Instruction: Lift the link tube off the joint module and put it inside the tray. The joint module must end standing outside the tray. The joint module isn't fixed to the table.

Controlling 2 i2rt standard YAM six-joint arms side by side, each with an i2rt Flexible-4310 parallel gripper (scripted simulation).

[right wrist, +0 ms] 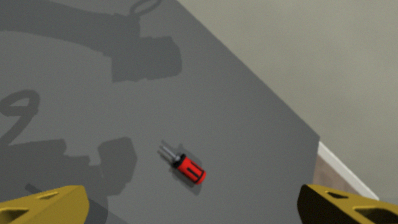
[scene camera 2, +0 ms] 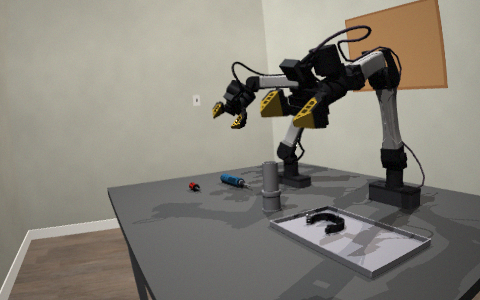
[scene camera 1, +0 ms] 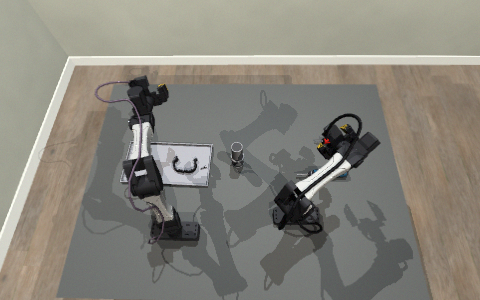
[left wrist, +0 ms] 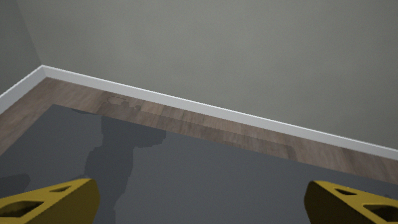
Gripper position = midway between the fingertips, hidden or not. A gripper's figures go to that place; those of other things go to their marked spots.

Scene:
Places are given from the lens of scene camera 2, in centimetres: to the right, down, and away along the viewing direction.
my left gripper (scene camera 2: 276,118): 7, -6, 65
tray (scene camera 2: 376,246): 32, 23, 70

